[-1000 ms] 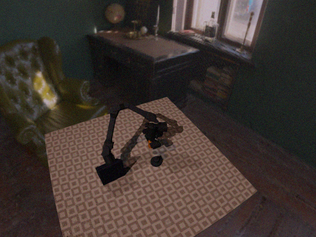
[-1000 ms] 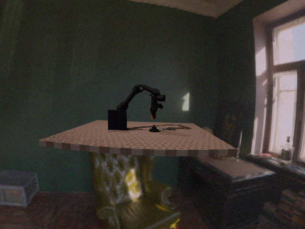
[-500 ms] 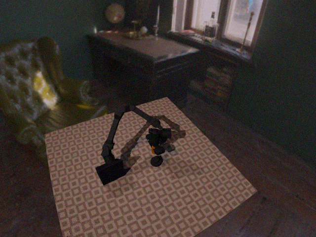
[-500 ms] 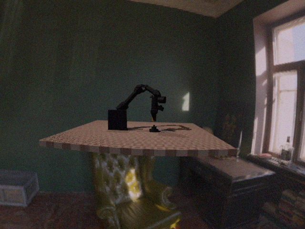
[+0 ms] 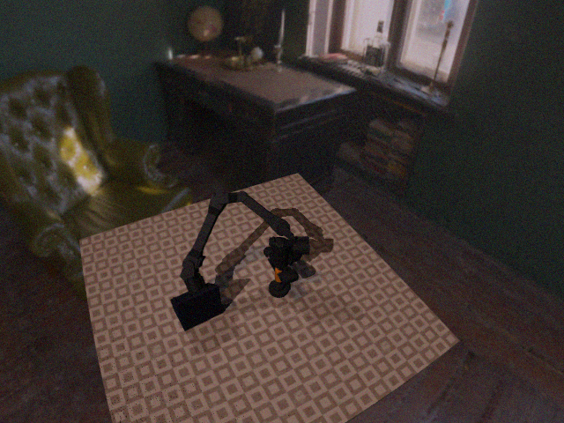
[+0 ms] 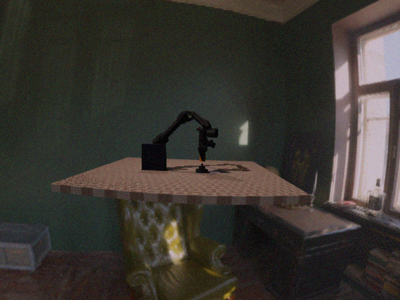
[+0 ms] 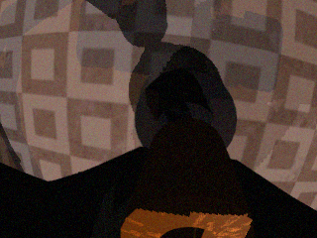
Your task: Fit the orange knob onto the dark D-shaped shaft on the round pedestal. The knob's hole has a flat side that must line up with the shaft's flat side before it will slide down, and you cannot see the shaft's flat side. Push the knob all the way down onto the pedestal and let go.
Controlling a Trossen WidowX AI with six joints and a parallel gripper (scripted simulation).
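Right now my gripper tip is 6 cm above the pedestal. Also, from my gripper tip: knob: 2 cm above.
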